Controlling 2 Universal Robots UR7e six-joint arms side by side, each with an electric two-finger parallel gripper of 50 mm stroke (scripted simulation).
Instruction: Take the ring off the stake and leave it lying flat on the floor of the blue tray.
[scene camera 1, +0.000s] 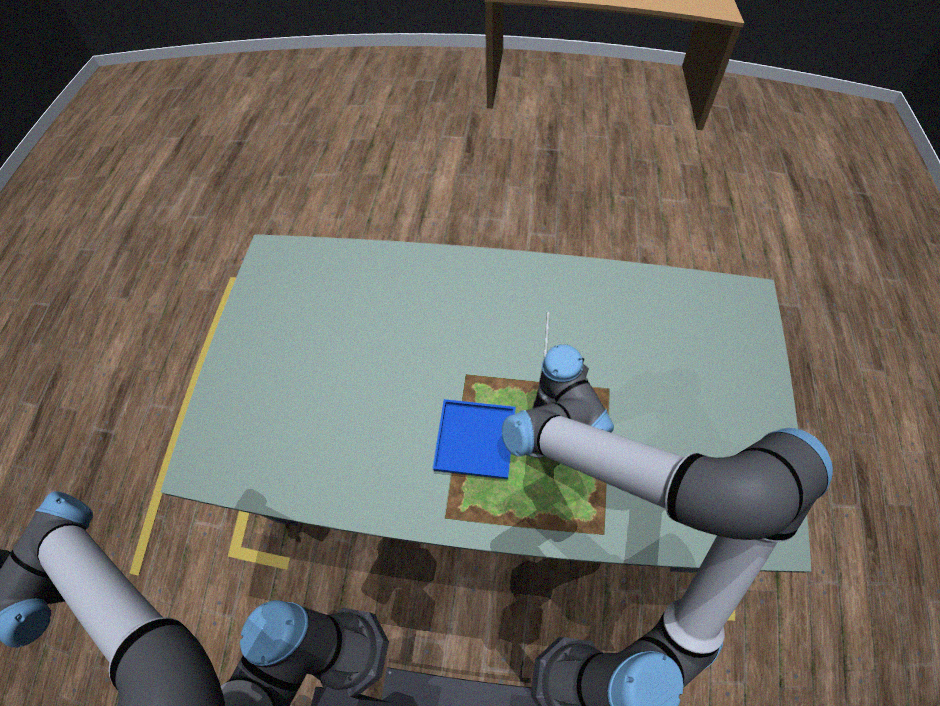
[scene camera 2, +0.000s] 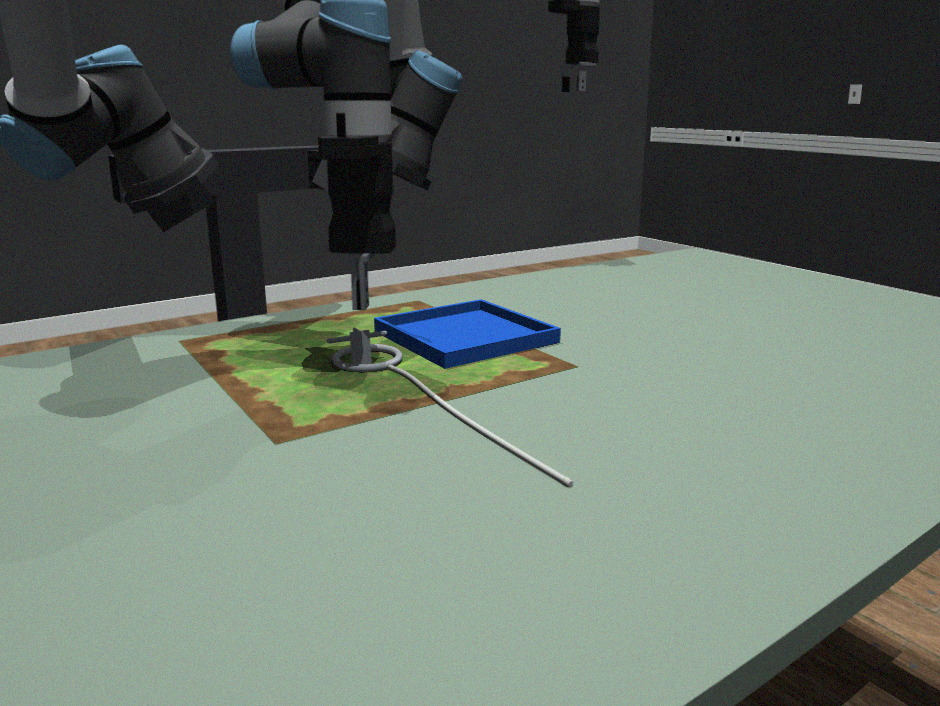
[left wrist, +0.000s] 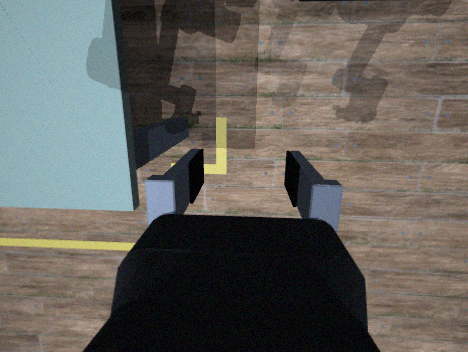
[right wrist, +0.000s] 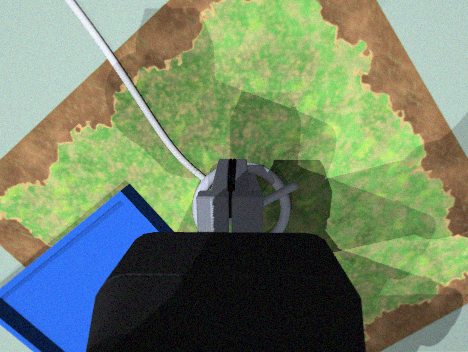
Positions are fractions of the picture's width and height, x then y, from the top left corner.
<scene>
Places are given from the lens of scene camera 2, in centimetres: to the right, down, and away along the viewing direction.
right gripper (scene camera 2: 0.38, 0.44): -13, -5, 86
blue tray (scene camera 2: 0.48, 0.48): -2, -2, 102
</scene>
